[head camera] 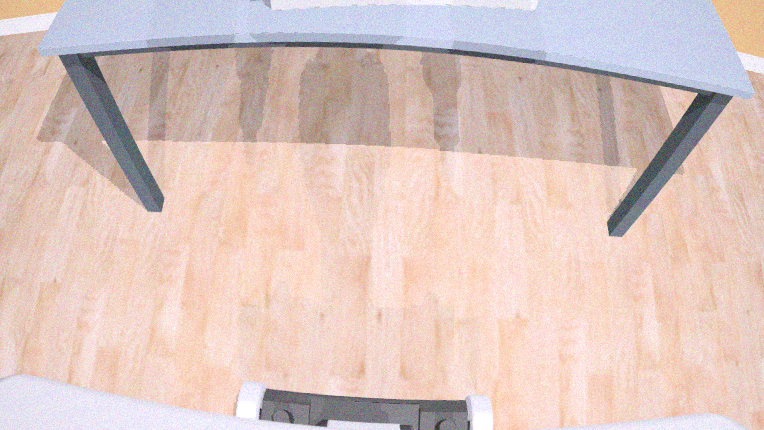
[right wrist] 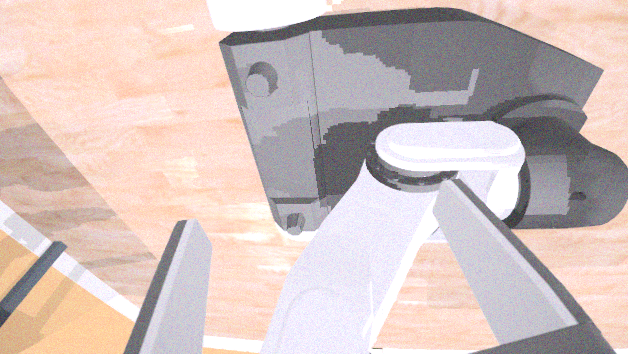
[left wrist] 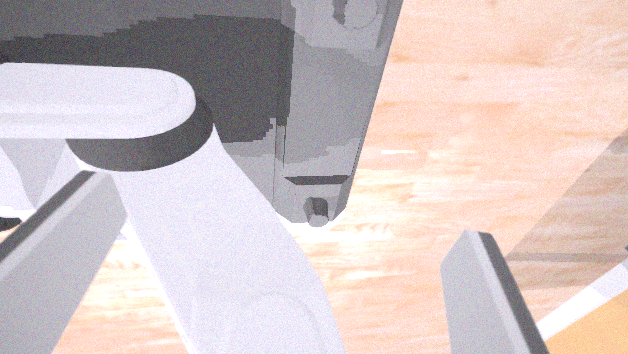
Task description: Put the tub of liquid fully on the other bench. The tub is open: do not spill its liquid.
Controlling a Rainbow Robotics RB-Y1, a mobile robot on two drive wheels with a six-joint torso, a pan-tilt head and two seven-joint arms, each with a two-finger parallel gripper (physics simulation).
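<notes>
The white tub [head camera: 406, 4] stands on the pale blue-grey bench [head camera: 614, 37] ahead; a strip of its near side shows at the top edge of the head view, and its opening and liquid are out of view. My left gripper [left wrist: 287, 221] is open, its two fingers wide apart with nothing between them, beside the robot's own arm and base. My right gripper [right wrist: 323, 214] is open too, with nothing between its fingers. Neither gripper shows in the head view, and the tub does not show in the wrist views. The other bench cannot be made out.
The bench's two dark near legs [head camera: 114, 133] [head camera: 668, 165] stand on the wooden floor [head camera: 374, 240] at left and right. My dark base [left wrist: 325, 115] [right wrist: 290, 125] shows below the arms. A dark leg [right wrist: 32, 280] and an orange wall with white skirting show at the right wrist view's lower left.
</notes>
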